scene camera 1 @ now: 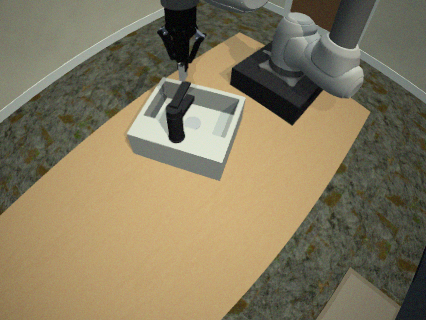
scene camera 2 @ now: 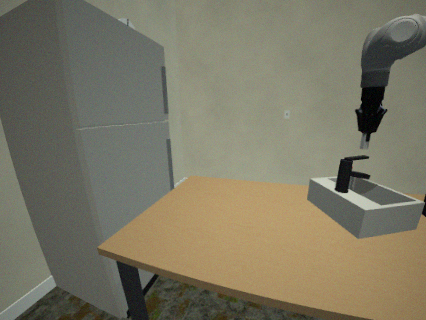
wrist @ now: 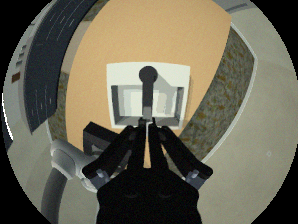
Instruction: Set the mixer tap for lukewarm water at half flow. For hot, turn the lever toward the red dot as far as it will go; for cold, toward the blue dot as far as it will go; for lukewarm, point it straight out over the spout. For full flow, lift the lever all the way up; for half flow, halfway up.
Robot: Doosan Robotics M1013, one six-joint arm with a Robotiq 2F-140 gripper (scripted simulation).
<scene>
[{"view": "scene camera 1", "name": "my gripper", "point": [183,78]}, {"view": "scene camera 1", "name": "black mixer tap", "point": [176,134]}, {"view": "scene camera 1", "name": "white basin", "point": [213,111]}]
</scene>
